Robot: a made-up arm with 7 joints.
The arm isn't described. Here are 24 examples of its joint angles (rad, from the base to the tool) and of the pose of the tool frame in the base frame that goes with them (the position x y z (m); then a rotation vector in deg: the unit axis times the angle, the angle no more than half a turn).
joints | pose
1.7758 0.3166 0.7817 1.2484 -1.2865 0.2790 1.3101 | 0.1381 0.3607 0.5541 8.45 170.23 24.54
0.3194 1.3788 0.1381 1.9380 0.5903 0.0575 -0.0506 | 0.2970 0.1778 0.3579 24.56 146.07 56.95
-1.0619 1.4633 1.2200 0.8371 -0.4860 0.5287 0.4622 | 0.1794 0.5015 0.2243 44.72 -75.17 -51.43
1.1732 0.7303 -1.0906 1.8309 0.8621 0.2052 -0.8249 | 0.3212 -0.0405 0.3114 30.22 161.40 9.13
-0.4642 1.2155 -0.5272 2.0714 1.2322 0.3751 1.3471 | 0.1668 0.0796 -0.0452 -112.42 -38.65 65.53
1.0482 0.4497 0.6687 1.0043 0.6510 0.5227 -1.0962 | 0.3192 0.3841 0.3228 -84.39 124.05 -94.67
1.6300 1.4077 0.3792 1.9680 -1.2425 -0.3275 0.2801 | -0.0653 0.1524 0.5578 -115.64 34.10 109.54
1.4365 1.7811 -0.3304 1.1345 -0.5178 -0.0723 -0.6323 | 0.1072 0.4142 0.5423 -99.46 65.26 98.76
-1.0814 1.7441 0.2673 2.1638 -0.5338 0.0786 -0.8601 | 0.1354 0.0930 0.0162 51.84 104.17 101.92
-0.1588 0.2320 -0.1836 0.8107 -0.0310 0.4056 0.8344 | 0.1919 0.1325 -0.1878 -49.35 -77.66 31.18
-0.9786 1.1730 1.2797 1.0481 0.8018 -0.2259 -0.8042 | 0.1045 0.5021 0.2172 -99.98 124.78 26.36
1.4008 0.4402 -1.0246 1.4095 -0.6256 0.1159 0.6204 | 0.3460 -0.0829 0.3850 48.43 105.68 132.78
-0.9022 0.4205 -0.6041 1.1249 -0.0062 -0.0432 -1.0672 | -0.1203 0.0565 -0.1789 2.40 -107.65 -37.04
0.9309 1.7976 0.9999 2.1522 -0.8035 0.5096 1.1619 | -0.0421 0.0566 0.5019 -101.13 97.76 97.25
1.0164 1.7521 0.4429 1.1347 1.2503 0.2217 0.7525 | 0.0129 0.4090 0.5715 24.51 123.82 31.05
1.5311 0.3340 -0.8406 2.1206 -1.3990 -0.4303 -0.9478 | 0.0915 -0.1191 0.4305 -6.00 4.08 39.18
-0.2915 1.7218 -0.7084 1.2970 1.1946 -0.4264 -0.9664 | 0.1920 0.4066 0.0032 50.27 -144.25 -47.07
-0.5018 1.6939 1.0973 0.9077 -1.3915 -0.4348 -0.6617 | 0.2448 0.4324 0.3572 30.55 -45.07 -169.43
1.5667 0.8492 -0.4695 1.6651 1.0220 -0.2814 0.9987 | 0.2211 0.1165 0.5797 87.60 71.12 56.64
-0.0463 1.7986 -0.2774 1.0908 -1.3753 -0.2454 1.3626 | 0.2922 0.4455 0.1580 -4.49 18.98 -55.32
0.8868 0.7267 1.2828 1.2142 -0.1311 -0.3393 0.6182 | 0.0835 0.4867 0.3207 -41.08 123.90 24.73
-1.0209 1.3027 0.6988 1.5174 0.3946 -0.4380 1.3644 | 0.2412 0.3295 0.0832 -94.60 -78.50 -38.80
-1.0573 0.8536 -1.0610 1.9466 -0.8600 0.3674 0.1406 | -0.1520 -0.0495 -0.0198 -103.04 -62.84 -40.63
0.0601 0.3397 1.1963 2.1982 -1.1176 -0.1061 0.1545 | 0.1261 0.2870 0.3392 84.41 -111.84 -103.81
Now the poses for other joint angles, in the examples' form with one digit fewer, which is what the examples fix.
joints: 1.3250 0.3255 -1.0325 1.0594 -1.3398 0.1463 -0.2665
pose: 0.410 -0.063 0.305 -11.9 71.0 128.5
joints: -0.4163 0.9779 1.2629 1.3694 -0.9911 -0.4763 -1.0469
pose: 0.153 0.434 0.268 -64.4 69.1 115.0
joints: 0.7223 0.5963 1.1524 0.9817 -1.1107 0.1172 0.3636
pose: 0.217 0.476 0.234 58.2 -140.8 -18.4
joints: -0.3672 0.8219 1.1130 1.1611 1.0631 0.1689 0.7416
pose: 0.111 0.501 0.153 7.3 162.1 -31.4
